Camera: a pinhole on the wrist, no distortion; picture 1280 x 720 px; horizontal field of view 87.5 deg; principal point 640.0 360.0 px. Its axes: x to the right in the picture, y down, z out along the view. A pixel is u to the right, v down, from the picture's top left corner.
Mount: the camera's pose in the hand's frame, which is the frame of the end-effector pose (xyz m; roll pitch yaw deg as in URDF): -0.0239 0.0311 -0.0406 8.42 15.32 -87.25
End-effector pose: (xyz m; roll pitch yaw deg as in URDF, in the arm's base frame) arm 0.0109 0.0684 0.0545 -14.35 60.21 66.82
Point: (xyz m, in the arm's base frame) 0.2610 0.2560 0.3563
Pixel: 885.4 282.2
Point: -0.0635 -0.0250 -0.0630
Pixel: behind the camera
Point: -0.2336 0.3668 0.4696
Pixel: 110.6 85.5
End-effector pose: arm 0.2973 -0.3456 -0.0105 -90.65 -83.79 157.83
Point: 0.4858 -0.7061 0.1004
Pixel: 1126.2 612.3
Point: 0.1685 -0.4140 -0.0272
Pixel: 116.5 567.0
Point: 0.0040 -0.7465 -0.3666
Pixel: 285.7 47.0
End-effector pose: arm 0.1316 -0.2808 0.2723 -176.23 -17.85 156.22
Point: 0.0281 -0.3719 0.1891
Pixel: 1060.6 641.3
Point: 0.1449 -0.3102 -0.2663
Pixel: 477.5 255.8
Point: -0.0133 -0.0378 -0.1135
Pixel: 166.6 691.7
